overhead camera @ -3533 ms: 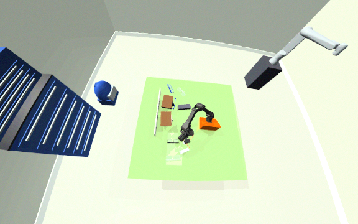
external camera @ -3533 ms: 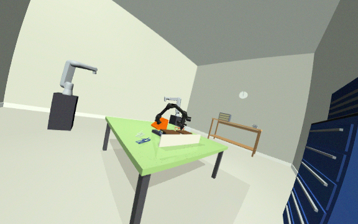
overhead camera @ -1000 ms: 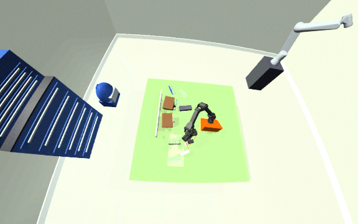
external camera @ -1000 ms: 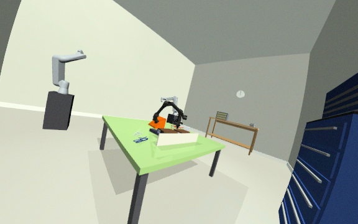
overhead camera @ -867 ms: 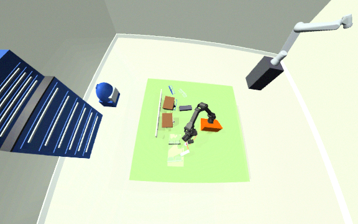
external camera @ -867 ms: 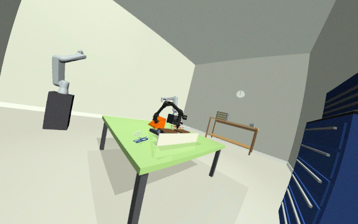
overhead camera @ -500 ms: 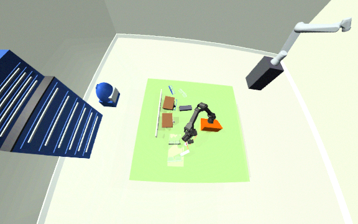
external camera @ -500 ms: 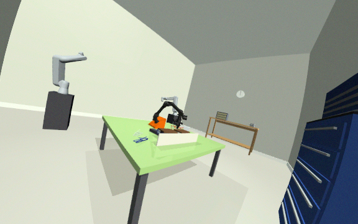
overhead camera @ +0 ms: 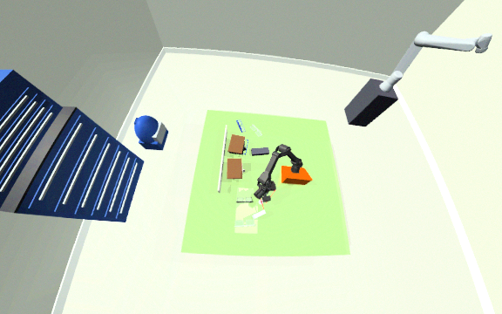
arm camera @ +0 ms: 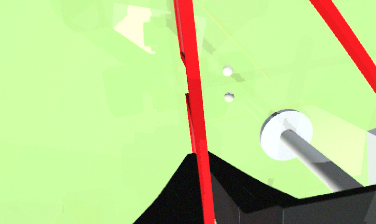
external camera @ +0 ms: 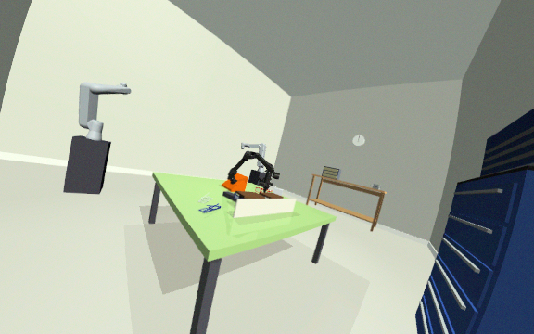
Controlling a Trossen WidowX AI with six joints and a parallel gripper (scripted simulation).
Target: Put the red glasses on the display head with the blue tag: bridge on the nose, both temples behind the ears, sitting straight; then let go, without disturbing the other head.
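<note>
The white peg is 7 cm to the left of my gripper tip and 3 cm below it. The rest, counted from my gripper tip: display head 21 cm ahead, 16 cm to the right; long white panel 35 cm ahead, 27 cm to the right; dark case 2 cm ahead, 38 cm to the right, 4 cm below.
</note>
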